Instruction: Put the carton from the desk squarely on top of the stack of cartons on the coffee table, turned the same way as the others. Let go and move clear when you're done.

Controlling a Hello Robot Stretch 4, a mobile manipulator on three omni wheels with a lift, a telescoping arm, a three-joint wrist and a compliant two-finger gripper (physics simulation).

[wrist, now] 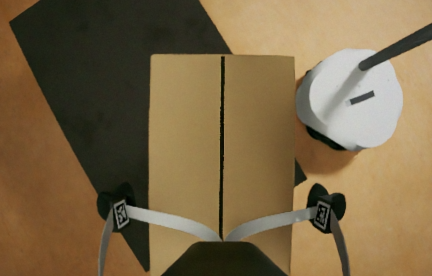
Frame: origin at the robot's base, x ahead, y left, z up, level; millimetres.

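Seen in the pictures: end effector, tool point: [221, 203].
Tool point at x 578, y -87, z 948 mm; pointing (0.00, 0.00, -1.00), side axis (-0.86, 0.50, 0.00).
Note:
A point is followed by its place in that frame.
A tan carton [185, 125] {x 570, y -159, z 962 mm} with a black line along its top lies below my gripper, in the middle of the wrist view. Its long sides run nearly straight up and down the view. It is over the dark coffee table top [75, 75] {x 829, y -512, z 422 mm}, whose edges run at a slant to the carton's. My gripper [221, 207] {x 578, y -87, z 948 mm} is open. Its fingertips stand wide apart, one beyond each long side of the carton, with a gap on both sides. Whatever is under this carton is hidden by it, so I cannot tell how it lines up with other cartons. The desk does not show.
My white round base [375, 120] {x -11, y 108, z 187 mm} with the dark mast [400, 45] {x -56, y -105, z 446 mm} stands on the wooden floor [395, 215] {x -6, y 619, z -28 mm} at the right, close to the carton's right side in the view. A corner of the dark table top shows just right of the carton.

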